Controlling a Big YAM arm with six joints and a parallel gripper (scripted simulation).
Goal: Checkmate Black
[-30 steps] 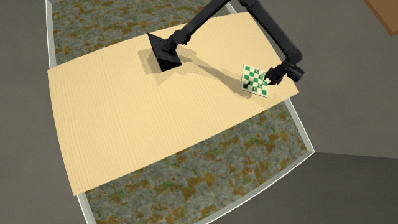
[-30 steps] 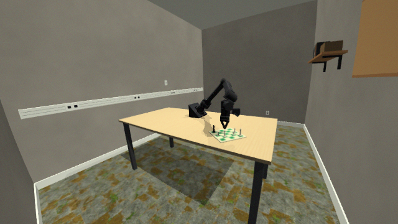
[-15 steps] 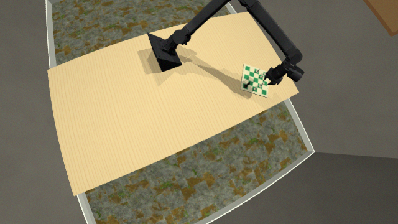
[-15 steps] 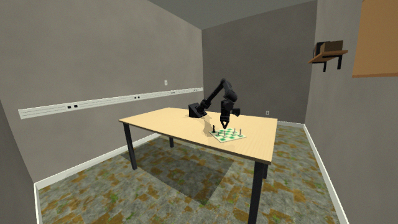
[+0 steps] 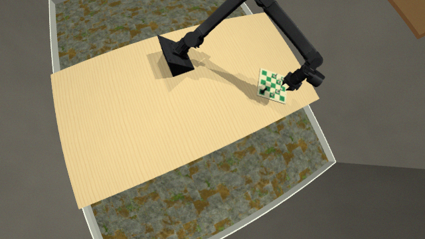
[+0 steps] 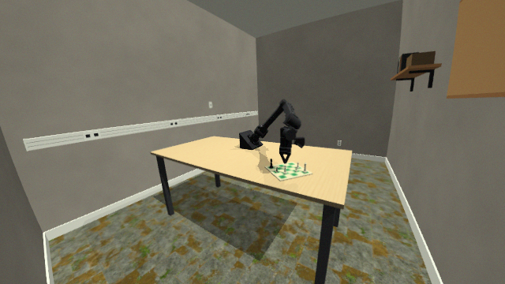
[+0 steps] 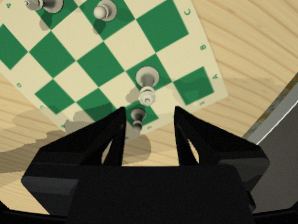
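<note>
The white piece lies 50 mm below my hand. Also, from my hand: black piece 30 mm behind, 120 mm to the right, 50 mm below; then chessboard 50 mm behind, 10 mm to the right, 80 mm below.
</note>
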